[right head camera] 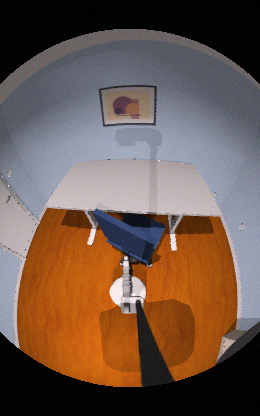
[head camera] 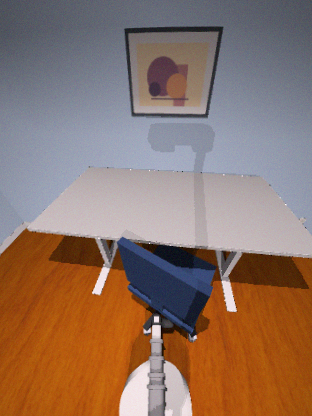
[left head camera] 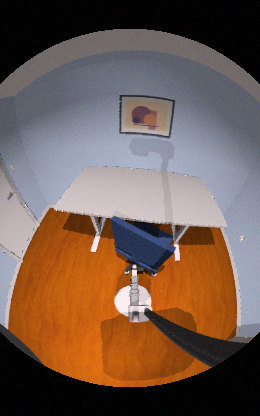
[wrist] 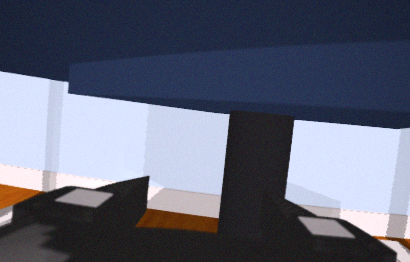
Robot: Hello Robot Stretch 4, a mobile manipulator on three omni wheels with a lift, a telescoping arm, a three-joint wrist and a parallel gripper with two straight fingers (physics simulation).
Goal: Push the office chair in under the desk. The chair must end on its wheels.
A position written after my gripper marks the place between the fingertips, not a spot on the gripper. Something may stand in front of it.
Labels:
My gripper shows in the wrist view [204, 200]; in the right head camera view it is hidden by a blue chair seat, in the head camera view it is hidden by a blue chair seat, in the left head camera view it is hidden by a blue chair seat. One and the same spot on a blue chair seat: [left head camera: 148, 246] is [head camera: 171, 284]. The same spot on a framed picture: [right head camera: 123, 104] is [head camera: 164, 77].

